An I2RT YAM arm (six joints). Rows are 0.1 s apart.
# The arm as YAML. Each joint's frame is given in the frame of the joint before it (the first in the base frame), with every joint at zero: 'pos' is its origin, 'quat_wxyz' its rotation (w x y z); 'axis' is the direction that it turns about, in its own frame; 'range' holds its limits. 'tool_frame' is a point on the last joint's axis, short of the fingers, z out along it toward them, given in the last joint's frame.
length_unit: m
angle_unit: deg
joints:
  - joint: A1
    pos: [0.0, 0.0, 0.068]
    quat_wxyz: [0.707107, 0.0, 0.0, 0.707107]
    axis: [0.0, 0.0, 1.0]
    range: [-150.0, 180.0]
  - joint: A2
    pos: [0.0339, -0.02, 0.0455]
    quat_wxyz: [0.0, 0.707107, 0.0, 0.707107]
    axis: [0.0, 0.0, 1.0]
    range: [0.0, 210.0]
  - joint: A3
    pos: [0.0, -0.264, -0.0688]
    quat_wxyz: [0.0, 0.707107, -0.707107, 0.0]
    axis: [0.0, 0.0, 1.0]
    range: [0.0, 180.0]
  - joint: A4
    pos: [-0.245, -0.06, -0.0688]
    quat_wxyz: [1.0, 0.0, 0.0, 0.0]
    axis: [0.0, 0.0, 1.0]
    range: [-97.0, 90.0]
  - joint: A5
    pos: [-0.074, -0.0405, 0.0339]
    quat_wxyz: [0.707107, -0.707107, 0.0, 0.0]
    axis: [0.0, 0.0, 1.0]
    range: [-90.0, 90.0]
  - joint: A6
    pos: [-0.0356, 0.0, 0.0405]
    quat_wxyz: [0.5, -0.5, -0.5, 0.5]
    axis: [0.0, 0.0, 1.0]
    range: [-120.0, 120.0]
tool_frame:
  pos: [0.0, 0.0, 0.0]
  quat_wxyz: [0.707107, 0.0, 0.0, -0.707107]
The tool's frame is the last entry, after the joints.
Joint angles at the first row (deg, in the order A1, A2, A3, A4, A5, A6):
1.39 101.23 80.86 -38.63 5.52 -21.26
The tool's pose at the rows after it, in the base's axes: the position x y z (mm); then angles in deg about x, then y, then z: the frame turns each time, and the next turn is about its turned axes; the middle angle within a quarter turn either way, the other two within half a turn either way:
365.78, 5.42, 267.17, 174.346, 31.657, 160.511
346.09, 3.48, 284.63, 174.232, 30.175, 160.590
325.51, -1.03, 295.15, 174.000, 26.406, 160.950
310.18, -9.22, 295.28, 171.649, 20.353, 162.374
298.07, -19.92, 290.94, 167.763, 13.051, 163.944
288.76, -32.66, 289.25, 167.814, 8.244, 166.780
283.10, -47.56, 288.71, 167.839, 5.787, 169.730
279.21, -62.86, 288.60, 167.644, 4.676, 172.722
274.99, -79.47, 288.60, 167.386, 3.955, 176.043
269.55, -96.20, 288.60, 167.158, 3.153, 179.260
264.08, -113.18, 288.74, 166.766, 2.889, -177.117
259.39, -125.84, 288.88, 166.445, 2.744, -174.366
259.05, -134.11, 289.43, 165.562, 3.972, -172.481
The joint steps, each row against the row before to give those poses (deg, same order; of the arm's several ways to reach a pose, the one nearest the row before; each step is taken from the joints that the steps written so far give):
0.00 -3.28 0.00 -2.60 0.02 -0.02
-0.24 -3.87 0.00 -5.34 0.02 -0.04
-0.72 -3.01 0.00 -6.73 0.00 -0.02
-1.27 -1.01 0.00 -6.84 1.97 0.00
-1.64 0.18 -0.02 -6.62 3.80 0.02
-2.60 0.00 0.00 -4.37 -0.06 1.20
-3.08 0.00 0.00 -1.88 -0.13 0.33
-3.15 0.00 0.00 -0.46 0.00 0.00
-3.43 0.00 0.00 0.02 0.00 -0.04
-3.52 0.00 0.00 -0.02 0.02 -0.22
-3.57 0.00 0.00 0.59 0.00 0.02
-2.68 0.00 0.00 0.52 -0.02 0.02
-1.51 0.00 0.00 1.82 0.00 0.02

